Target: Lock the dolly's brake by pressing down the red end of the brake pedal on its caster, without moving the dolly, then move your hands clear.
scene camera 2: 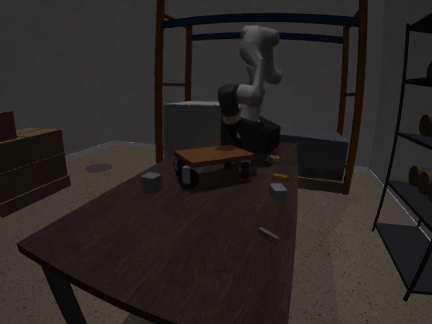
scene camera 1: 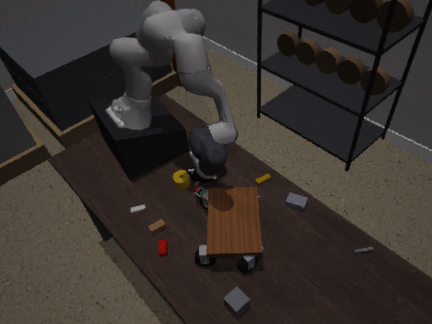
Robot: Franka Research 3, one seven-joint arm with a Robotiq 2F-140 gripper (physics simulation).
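Note:
The dolly (scene camera 1: 234, 220) (scene camera 2: 214, 155) has a brown wooden deck and stands upright on its casters on the dark table. In scene camera 1, the brake pedal (scene camera 1: 200, 191) sticks out from the caster at the deck's far left corner. Its red end (scene camera 1: 197, 189) faces the robot and its green part (scene camera 1: 203, 193) is nearer the wheel. My gripper (scene camera 1: 196, 184) is shut and empty, pointing down, with its fingertips right by the red end; I cannot tell whether they touch it. In scene camera 2, the fingertips and the pedal are hidden behind the deck.
A yellow round piece (scene camera 1: 181, 179) lies close left of my gripper. White (scene camera 1: 138, 208), tan (scene camera 1: 157, 226) and red (scene camera 1: 162, 247) blocks lie left of the dolly. A grey cube (scene camera 1: 237, 301) (scene camera 2: 151, 182) is in front; a yellow bar (scene camera 1: 263, 179) (scene camera 2: 280, 176) and pale block (scene camera 1: 296, 201) (scene camera 2: 278, 190) are right.

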